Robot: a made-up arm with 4 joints.
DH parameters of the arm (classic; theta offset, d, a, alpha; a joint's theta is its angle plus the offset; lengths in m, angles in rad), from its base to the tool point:
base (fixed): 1.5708 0.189 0 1.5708
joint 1: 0 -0.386 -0.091 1.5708
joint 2: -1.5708 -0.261 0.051 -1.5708
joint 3: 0 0.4 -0.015 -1.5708
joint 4: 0.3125 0 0.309 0
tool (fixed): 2.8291 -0.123 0 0
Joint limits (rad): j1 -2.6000..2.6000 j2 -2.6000..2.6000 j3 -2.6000..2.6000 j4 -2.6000..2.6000
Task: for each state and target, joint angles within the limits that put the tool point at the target. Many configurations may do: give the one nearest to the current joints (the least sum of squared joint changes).
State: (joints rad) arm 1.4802 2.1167 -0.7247 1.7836
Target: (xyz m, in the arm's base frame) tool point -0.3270 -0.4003 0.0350
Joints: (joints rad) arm 1.1912 1.9991 -0.8592 1.8103
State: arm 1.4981 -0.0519 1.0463 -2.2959
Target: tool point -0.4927 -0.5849 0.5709
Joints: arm 2.0862 0.1044 1.4756 -1.5989
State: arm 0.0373 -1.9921 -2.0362 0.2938
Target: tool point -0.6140 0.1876 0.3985
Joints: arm -0.1343 -1.4895 -2.5897 0.2038
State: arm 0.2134 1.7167 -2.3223 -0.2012
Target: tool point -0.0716 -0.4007 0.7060
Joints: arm -0.5379 2.2163 -2.6000 -0.8672
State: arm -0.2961 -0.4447 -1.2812 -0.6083
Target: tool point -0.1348 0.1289 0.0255
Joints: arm -0.7761 0.4802 -1.6168 -0.2475
